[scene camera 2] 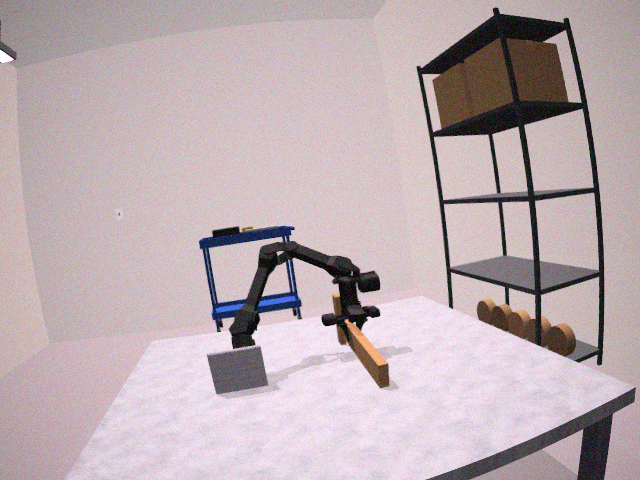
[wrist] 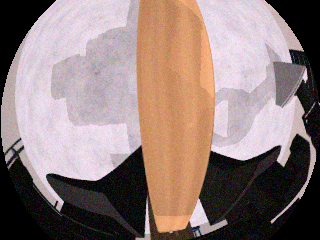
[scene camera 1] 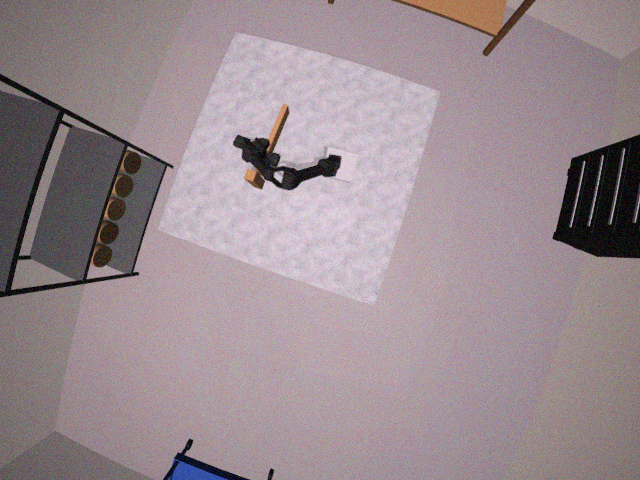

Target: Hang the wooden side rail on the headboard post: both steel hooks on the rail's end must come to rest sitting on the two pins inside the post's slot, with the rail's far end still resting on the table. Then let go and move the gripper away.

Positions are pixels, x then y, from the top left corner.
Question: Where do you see a wooden side rail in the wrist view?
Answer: At 175, 88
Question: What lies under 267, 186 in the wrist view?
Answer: My gripper.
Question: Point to a wooden side rail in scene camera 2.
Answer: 376, 365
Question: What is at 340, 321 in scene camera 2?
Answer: My gripper.
